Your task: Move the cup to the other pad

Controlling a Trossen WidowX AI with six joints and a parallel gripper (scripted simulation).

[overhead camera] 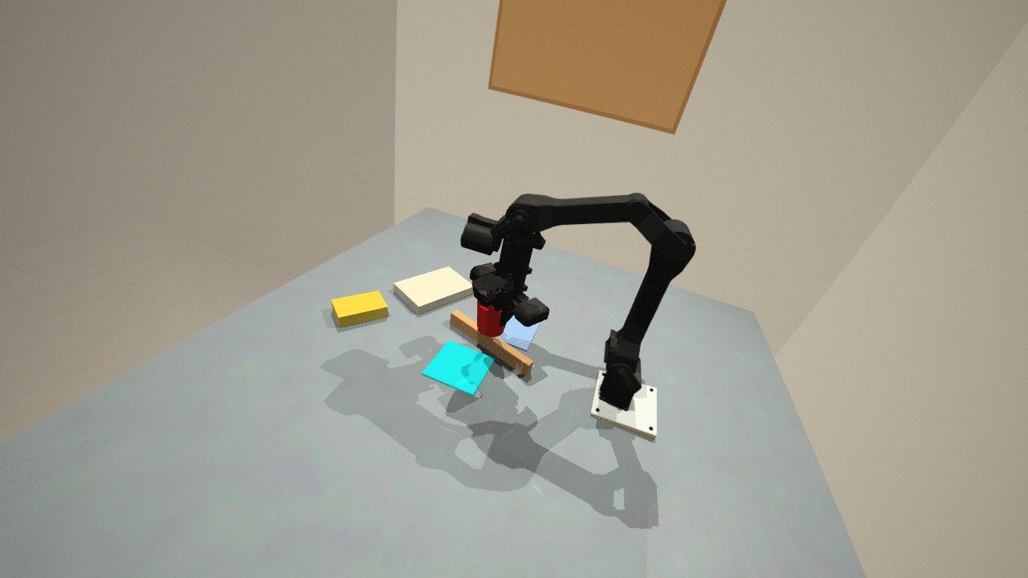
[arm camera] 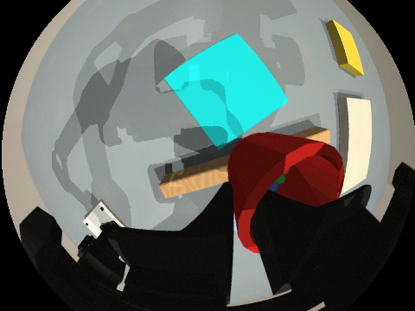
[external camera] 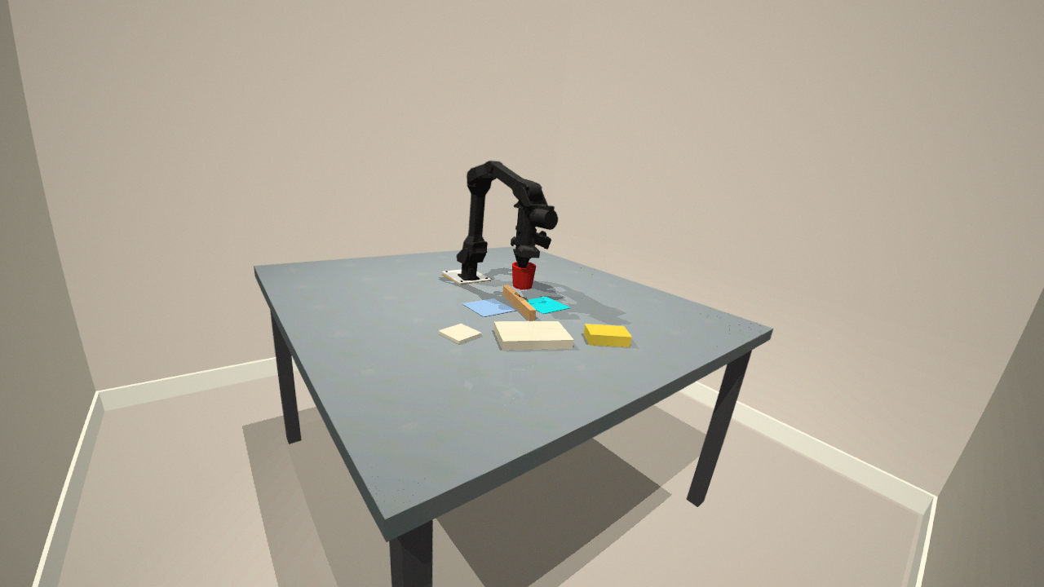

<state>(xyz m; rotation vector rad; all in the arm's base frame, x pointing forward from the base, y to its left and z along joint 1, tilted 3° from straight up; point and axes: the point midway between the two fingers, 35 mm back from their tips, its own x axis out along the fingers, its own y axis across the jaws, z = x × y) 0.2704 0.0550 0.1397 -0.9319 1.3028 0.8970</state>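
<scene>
The cyan pad is 50 mm ahead of my gripper tip, 70 mm to the left of it and 110 mm below it. From my gripper tip the other things lie so: orange wooden bar 30 mm ahead, 20 mm to the right, 90 mm below; then light blue pad 10 mm ahead, 120 mm to the right, 110 mm below; then red cup 30 mm ahead, 10 mm to the right.
</scene>
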